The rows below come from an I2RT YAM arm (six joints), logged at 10 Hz.
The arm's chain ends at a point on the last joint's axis. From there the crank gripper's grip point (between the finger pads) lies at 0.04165 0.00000 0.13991 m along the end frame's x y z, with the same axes.
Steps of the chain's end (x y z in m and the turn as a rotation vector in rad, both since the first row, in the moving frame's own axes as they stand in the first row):
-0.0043 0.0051 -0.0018 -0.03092 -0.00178 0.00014
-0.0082 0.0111 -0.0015 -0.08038 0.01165 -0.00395
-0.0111 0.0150 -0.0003 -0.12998 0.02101 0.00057
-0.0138 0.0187 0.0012 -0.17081 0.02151 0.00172
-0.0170 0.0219 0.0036 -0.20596 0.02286 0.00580
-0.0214 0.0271 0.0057 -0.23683 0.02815 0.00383
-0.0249 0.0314 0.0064 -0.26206 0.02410 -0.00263
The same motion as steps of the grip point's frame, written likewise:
-0.0045 0.0094 -0.0018 -0.03092 -0.00178 0.00014
-0.0066 0.0221 -0.0024 -0.08038 0.01165 -0.00395
-0.0082 0.0331 -0.0024 -0.12998 0.02101 0.00057
-0.0108 0.0425 -0.0018 -0.17081 0.02151 0.00172
-0.0139 0.0507 -0.0004 -0.20596 0.02286 0.00580
-0.0176 0.0599 0.0006 -0.23683 0.02815 0.00383
-0.0215 0.0674 0.0006 -0.26206 0.02410 -0.00263

